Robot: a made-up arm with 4 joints.
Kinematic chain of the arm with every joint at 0, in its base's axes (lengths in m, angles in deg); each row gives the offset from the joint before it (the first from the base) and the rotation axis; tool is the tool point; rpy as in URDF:
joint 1: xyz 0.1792 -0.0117 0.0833 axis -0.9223 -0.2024 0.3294
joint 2: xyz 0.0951 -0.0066 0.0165 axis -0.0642 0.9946 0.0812
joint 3: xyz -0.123 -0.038 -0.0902 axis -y
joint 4: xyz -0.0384 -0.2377 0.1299 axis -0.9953 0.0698 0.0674
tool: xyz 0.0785 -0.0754 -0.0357 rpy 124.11 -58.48 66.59
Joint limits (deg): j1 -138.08..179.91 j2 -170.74..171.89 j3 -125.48..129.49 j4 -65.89..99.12
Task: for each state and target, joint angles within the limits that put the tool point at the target. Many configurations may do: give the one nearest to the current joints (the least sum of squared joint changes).
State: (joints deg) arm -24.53 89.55 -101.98 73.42
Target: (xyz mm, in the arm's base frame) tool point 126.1 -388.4 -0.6
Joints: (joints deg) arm -24.13 118.32 -104.44 42.64
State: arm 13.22 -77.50 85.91 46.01
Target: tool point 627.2 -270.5 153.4
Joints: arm 47.21 -119.89 116.98 52.15
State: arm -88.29 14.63 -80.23 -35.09
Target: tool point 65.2 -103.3 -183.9
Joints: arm -63.00 21.41 -69.90 -62.20
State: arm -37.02 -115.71 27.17 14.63
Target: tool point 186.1 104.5 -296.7
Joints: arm -90.57 -122.45 36.90 -17.46
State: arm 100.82 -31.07 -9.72 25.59
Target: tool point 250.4 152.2 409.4
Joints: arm 110.38 -1.44 -31.09 31.03
